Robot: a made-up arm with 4 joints.
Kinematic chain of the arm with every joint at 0, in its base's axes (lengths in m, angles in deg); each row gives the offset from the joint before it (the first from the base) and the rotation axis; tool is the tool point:
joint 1: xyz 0 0 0.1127 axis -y
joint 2: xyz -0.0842 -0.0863 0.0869 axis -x
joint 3: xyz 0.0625 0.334 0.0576 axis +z
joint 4: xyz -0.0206 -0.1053 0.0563 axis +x
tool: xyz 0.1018 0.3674 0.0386
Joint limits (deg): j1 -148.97..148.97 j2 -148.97..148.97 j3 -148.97..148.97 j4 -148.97..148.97
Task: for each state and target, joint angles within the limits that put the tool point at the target. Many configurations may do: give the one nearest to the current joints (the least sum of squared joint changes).
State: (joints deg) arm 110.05 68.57 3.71 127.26
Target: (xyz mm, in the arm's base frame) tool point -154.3 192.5 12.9
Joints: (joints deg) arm 118.03 93.33 -9.70 148.54
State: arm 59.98 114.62 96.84 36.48
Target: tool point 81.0 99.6 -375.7
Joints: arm 27.21 111.04 74.46 38.74
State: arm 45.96 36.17 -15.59 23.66
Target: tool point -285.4 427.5 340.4
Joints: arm 67.28 17.85 -23.84 47.03
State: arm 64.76 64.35 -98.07 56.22
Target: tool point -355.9 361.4 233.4
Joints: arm 66.23 28.83 -98.65 67.29
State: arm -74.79 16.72 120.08 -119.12
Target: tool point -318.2 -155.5 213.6
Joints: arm -86.50 67.15 141.79 -70.11
